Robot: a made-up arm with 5 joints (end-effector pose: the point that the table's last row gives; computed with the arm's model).
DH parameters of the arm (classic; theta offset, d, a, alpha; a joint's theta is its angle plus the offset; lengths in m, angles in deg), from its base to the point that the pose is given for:
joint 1: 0 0.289 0 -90
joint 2: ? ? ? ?
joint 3: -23.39 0 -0.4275 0
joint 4: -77.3 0 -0.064 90
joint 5: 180 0.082 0 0
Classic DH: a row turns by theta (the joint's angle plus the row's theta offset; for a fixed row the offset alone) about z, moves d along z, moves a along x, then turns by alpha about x.
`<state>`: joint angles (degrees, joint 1 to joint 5).
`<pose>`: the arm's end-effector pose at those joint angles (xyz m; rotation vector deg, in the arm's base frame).
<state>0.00 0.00 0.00 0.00 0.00</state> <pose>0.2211 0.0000 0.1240 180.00 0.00 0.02</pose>
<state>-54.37 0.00 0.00 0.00 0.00</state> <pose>0.1288 -0.1797 0.1240 160.11 -82.23 0.01</pose>
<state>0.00 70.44 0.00 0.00 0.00</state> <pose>-0.0815 0.0000 0.0255 147.06 0.00 -103.80</pose>
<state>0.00 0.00 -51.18 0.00 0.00</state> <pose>0.5509 0.0000 0.4333 162.34 0.00 77.76</pose>
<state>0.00 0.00 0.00 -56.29 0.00</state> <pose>0.2608 0.0000 0.2137 158.71 0.00 84.92</pose>
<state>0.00 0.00 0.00 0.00 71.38</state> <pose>0.2211 0.0000 0.1240 -146.19 105.01 -0.01</pose>
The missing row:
joint 2: -79.32 0 0.3399 0
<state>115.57 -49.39 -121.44 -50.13 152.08</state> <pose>0.1472 -0.3076 1.0009 42.82 -14.12 83.57</pose>
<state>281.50 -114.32 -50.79 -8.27 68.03</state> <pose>-0.0734 0.3608 0.7249 2.83 -9.40 169.26</pose>
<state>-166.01 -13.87 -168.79 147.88 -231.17</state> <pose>0.0319 0.0079 1.0098 -136.57 -87.27 48.12</pose>
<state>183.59 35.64 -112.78 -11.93 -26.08</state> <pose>-0.7548 -0.0474 0.5853 23.40 -88.35 -17.54</pose>
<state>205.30 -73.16 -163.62 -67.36 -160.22</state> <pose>0.6634 0.3136 0.4968 -142.92 -6.89 -70.05</pose>
